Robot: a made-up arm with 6 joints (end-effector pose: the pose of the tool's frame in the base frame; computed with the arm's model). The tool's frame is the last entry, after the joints. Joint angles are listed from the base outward.
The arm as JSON. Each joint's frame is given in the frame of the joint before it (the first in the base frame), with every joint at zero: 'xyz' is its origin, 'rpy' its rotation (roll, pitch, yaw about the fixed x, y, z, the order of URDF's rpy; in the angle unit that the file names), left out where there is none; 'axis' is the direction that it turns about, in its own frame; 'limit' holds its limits. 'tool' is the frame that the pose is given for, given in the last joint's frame.
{
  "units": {
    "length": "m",
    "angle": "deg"
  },
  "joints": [
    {
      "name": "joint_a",
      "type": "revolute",
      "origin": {
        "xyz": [
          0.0,
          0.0,
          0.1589
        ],
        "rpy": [
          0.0,
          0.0,
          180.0
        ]
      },
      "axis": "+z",
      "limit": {
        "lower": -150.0,
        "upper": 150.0
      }
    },
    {
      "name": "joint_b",
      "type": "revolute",
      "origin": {
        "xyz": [
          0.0,
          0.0,
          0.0
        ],
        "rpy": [
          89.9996,
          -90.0,
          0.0
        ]
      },
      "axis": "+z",
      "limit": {
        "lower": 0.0,
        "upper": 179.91
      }
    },
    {
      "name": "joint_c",
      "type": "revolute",
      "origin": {
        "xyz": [
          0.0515,
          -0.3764,
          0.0
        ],
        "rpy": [
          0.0,
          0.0,
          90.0
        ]
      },
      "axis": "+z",
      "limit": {
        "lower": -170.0,
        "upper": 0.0
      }
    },
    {
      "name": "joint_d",
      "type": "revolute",
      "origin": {
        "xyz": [
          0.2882,
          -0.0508,
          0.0
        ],
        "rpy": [
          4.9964,
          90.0,
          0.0
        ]
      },
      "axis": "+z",
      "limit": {
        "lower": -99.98,
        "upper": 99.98
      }
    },
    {
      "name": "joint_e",
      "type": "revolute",
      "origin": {
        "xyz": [
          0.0,
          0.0,
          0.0
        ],
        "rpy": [
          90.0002,
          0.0,
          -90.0
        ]
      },
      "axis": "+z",
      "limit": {
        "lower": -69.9,
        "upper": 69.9
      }
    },
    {
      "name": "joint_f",
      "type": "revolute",
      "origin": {
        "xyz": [
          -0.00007,
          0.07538,
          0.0
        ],
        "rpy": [
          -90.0,
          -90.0,
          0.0
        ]
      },
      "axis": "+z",
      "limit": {
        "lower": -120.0,
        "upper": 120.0
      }
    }
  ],
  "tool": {
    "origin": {
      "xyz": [
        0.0,
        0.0,
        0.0
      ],
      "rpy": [
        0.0,
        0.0,
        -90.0
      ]
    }
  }
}
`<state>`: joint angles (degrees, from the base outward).
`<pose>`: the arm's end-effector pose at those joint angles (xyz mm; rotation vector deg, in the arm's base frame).
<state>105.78 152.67 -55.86 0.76 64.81 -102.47</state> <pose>-83.8 293.3 -36.1 110.14 26.92 1.68</pose>
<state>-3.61 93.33 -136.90 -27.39 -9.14 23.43</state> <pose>288.2 -12.7 829.9 -4.09 33.30 -5.85</pose>
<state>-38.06 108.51 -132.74 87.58 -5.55 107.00</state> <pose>370.0 -298.9 701.0 69.33 -41.76 134.51</pose>
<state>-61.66 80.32 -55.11 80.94 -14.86 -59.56</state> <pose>144.3 -307.7 439.5 80.79 76.06 -41.27</pose>
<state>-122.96 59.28 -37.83 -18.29 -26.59 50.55</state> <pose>-106.8 -184.1 462.2 83.86 24.36 -66.91</pose>
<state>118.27 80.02 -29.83 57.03 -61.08 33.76</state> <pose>-74.5 255.4 349.1 -0.99 111.58 104.41</pose>
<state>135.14 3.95 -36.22 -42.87 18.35 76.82</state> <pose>73.7 -50.5 462.5 -59.69 70.01 137.44</pose>
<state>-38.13 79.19 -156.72 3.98 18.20 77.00</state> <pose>20.9 -14.3 898.6 21.96 14.41 42.20</pose>
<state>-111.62 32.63 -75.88 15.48 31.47 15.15</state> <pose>25.6 36.1 662.3 70.04 33.32 -66.13</pose>
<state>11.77 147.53 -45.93 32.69 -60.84 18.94</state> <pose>386.9 44.3 -17.9 40.42 117.99 -4.91</pose>
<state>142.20 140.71 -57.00 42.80 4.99 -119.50</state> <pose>-331.4 251.4 1.9 -164.93 -58.78 10.66</pose>
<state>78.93 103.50 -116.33 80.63 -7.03 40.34</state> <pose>100.7 467.8 650.7 -42.82 -88.43 -136.16</pose>
